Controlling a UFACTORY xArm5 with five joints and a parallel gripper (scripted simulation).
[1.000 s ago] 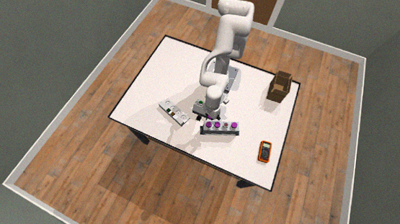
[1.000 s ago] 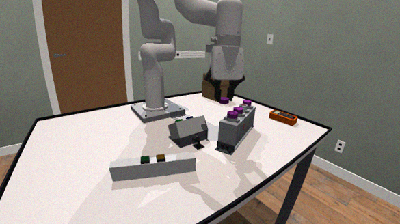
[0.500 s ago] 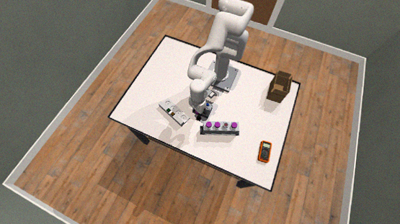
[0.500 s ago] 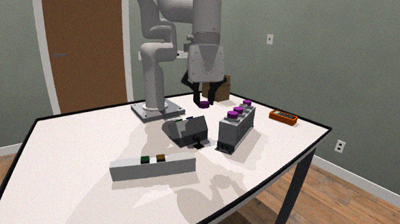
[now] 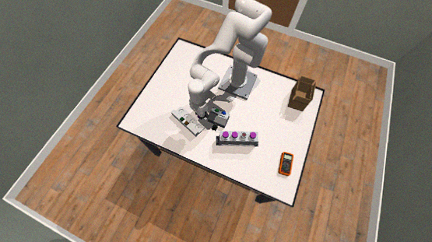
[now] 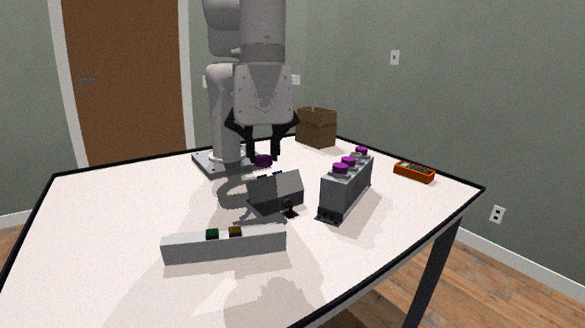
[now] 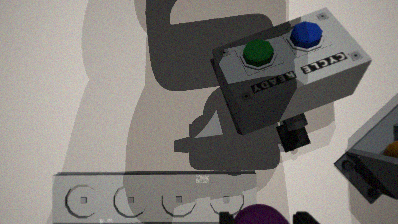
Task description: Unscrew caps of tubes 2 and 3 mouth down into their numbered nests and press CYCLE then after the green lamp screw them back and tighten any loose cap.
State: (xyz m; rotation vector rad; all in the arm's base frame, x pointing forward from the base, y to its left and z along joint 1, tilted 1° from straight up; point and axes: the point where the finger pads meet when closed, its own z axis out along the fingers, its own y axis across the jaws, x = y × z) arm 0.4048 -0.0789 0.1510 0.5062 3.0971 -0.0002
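Now: hand 240 mm to the right of the grey decapping station and 170 mm above it. Also, from my hand: key housing 120 mm below, 90 mm behind, 80 mm to the left; purple cap 20 mm below; green key 110 mm below, 110 mm behind, 60 mm to the left.
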